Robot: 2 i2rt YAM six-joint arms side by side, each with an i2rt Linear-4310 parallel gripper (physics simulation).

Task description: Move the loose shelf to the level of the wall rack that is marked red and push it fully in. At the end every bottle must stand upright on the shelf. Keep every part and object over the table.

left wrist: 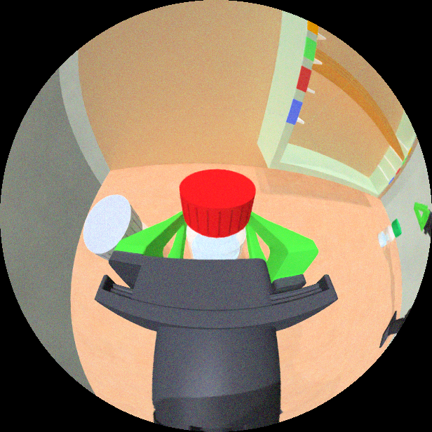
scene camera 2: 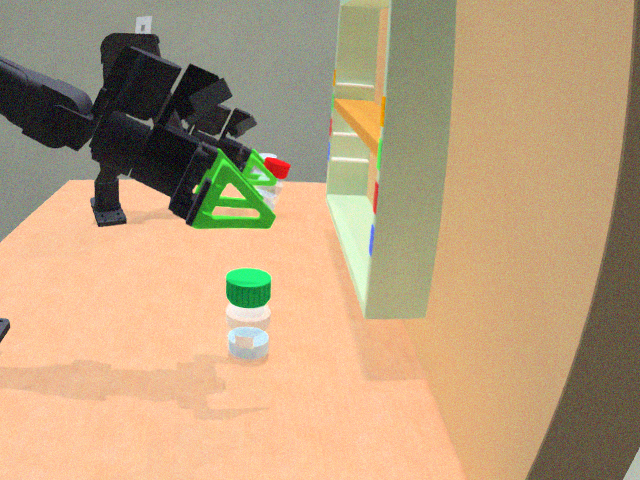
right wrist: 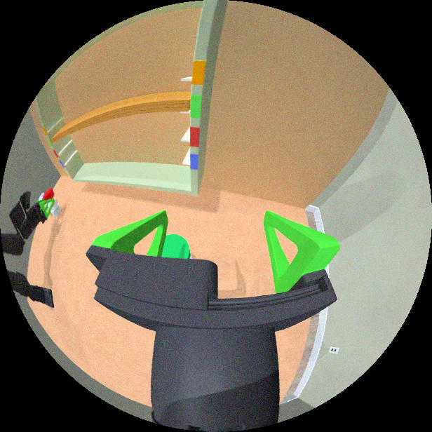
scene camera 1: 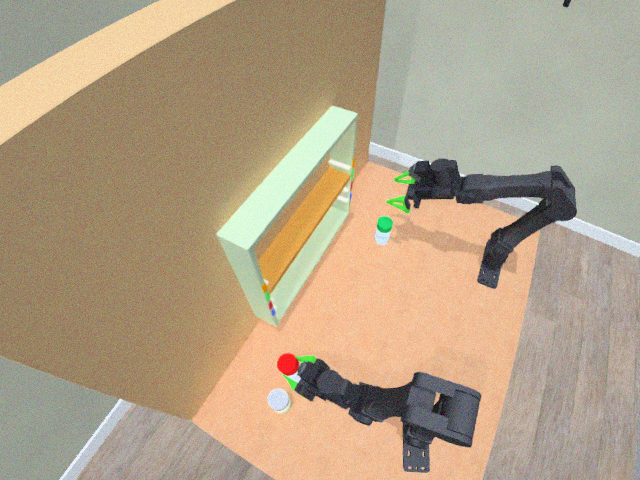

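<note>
The orange shelf (scene camera 1: 305, 222) (scene camera 2: 356, 116) (right wrist: 125, 105) lies in the pale green wall rack (scene camera 1: 294, 170) (scene camera 2: 413, 155) at the green-marked level; the red mark (right wrist: 194, 136) is one level lower. My left gripper (scene camera 1: 296, 372) (left wrist: 215, 215) is shut on the red-capped bottle (scene camera 1: 287, 364) (scene camera 2: 277, 167) (left wrist: 217, 197), which leans slightly, low over or on the table; its base is partly hidden. A white-capped bottle (scene camera 1: 279, 399) (left wrist: 107, 225) stands close beside it. A green-capped bottle (scene camera 1: 383, 230) (scene camera 2: 248, 289) (right wrist: 175, 246) stands upright. My right gripper (scene camera 1: 391, 190) (right wrist: 215, 215) is open and empty above the table near it.
The tan wall panel (scene camera 1: 170, 155) (scene camera 2: 516, 180) rises behind the rack and along the table's edge. The rack's bottom board (right wrist: 135, 176) sits a little above the table (scene camera 1: 413, 310). The right finger partly overlaps the left arm in scene camera 2.
</note>
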